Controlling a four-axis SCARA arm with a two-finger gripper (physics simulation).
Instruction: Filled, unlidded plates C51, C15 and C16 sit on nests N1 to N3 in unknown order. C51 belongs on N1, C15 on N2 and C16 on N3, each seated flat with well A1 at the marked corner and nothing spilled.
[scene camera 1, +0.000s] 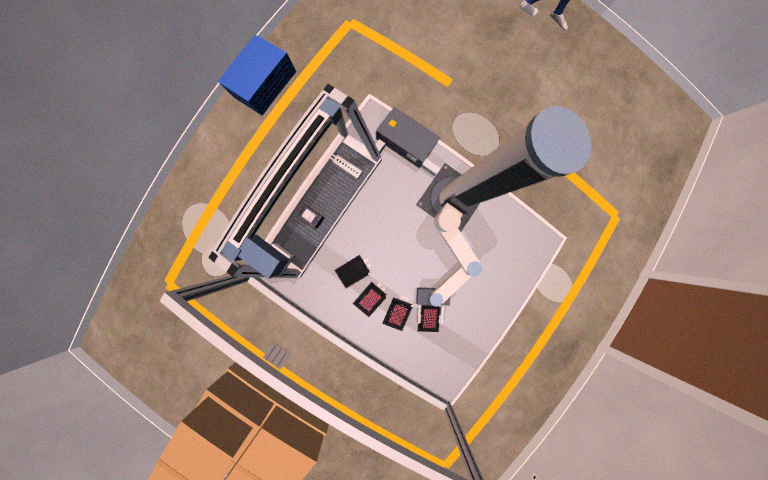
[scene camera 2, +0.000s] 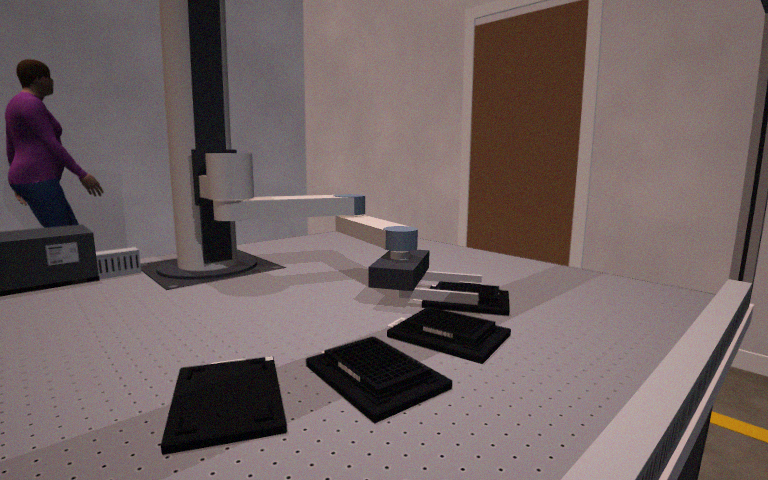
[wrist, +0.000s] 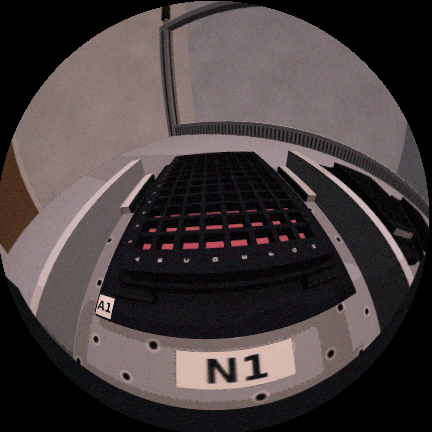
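Pixels of known places: gripper, fingertip midpoint: (scene camera 1: 429, 323) (scene camera 2: 479, 288) (wrist: 215, 159); arm's base, origin of the base link: (scene camera 2: 208, 270).
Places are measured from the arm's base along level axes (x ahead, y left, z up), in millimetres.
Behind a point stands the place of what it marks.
My gripper (scene camera 1: 430, 321) {x 650, y 293, z 42 mm} (scene camera 2: 479, 287) {x 650, y 293, z 42 mm} (wrist: 215, 159) {x 650, y 293, z 42 mm} is open around the plate (scene camera 1: 429, 314) {x 611, y 264, z 35 mm} (scene camera 2: 491, 294) {x 680, y 289, z 38 mm} (wrist: 215, 200) {x 611, y 272, z 34 mm} on nest N1 (wrist: 225, 315); one finger stands along each side. The plate looks level, with pink liquid in its wells. Its A row starts at the near left, on the side of the nest's A1 tag (wrist: 105, 306). No plate code is readable. A second filled plate (scene camera 1: 398, 313) {x 702, y 114, z 38 mm} (scene camera 2: 464, 325) {x 738, y 123, z 39 mm} sits on the neighbouring nest, and a third filled plate (scene camera 1: 370, 298) {x 720, y -63, z 37 mm} (scene camera 2: 373, 362) {x 731, y -62, z 36 mm} on the one beyond. Their nest labels are not readable.
An empty black nest (scene camera 1: 352, 270) {x 650, y -232, z 25 mm} (scene camera 2: 226, 401) {x 674, y -235, z 25 mm} lies at the end of the row. A gantry machine (scene camera 1: 280, 169) {x 418, y -648, z 521 mm} and a dark grey box (scene camera 1: 407, 135) {x -109, y -398, z 128 mm} (scene camera 2: 45, 257) {x -35, y -348, z 84 mm} stand on the table. A person (scene camera 2: 39, 135) is behind the arm column (scene camera 2: 175, 135) {x 31, y -69, z 349 mm}.
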